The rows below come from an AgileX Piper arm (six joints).
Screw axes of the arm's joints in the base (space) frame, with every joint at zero. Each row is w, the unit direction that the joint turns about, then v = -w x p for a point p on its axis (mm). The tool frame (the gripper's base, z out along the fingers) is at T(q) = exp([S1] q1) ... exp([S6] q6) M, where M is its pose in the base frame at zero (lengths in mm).
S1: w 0 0 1 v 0.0 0.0 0.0
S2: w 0 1 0 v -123.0 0.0 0.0
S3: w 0 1 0 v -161.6 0.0 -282.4
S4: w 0.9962 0 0.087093 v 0.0 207.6 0.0
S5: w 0 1 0 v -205.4 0.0 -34.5
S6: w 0.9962 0 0.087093 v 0.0 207.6 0.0
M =
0.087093 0 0.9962 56.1
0 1 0 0.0
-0.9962 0 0.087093 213.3
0 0 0 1
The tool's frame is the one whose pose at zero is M.
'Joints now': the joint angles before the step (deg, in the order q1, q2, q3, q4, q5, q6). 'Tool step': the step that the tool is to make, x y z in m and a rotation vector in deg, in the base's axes. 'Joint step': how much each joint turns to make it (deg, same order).
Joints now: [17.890 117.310 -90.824 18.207 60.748 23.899]
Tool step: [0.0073 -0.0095 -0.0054 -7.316 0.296 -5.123]
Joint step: [0.056 1.426 -1.802 -8.808 1.079 8.897]
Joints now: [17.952 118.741 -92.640 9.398 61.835 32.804]
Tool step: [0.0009 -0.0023 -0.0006 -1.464 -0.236 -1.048]
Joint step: [0.004 0.074 -0.066 -1.805 -0.007 1.730]
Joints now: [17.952 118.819 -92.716 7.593 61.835 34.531]
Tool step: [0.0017 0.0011 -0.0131 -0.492 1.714 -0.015]
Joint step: [0.059 1.776 -0.010 0.059 0.010 0.054]
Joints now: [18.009 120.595 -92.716 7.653 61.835 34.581]
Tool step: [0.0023 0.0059 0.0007 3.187 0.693 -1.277]
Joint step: [0.004 0.665 -1.137 3.511 0.154 -0.048]
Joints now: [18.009 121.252 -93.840 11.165 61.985 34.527]
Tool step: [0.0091 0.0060 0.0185 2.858 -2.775 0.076]
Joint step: [0.001 0.079 -4.199 2.019 0.734 -0.650]
